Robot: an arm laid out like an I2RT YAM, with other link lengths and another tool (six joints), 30 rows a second.
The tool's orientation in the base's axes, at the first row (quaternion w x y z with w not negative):
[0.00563, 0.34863, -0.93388, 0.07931]
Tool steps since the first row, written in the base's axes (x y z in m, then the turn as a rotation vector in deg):
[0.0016, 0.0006, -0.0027, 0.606, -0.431, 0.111]
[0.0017, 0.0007, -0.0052, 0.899, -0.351, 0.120]
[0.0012, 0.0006, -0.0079, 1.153, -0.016, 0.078]
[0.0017, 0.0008, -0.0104, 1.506, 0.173, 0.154]
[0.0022, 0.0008, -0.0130, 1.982, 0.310, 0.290]
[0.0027, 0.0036, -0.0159, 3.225, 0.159, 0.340]
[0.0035, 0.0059, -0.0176, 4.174, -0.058, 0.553]
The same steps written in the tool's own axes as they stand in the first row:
[-0.0018, -0.0002, 0.0026, -0.171, -0.732, -0.017]
[-0.0021, 0.0002, 0.0051, -0.444, -0.865, -0.025]
[-0.0018, 0.0008, 0.0078, -0.857, -0.775, -0.023]
[-0.0025, 0.0010, 0.0102, -1.242, -0.875, -0.111]
[-0.0030, 0.0010, 0.0128, -1.683, -1.103, -0.245]
[-0.0054, 0.0032, 0.0153, -2.522, -2.034, -0.215]
[-0.0076, 0.0046, 0.0166, -3.085, -2.845, -0.350]

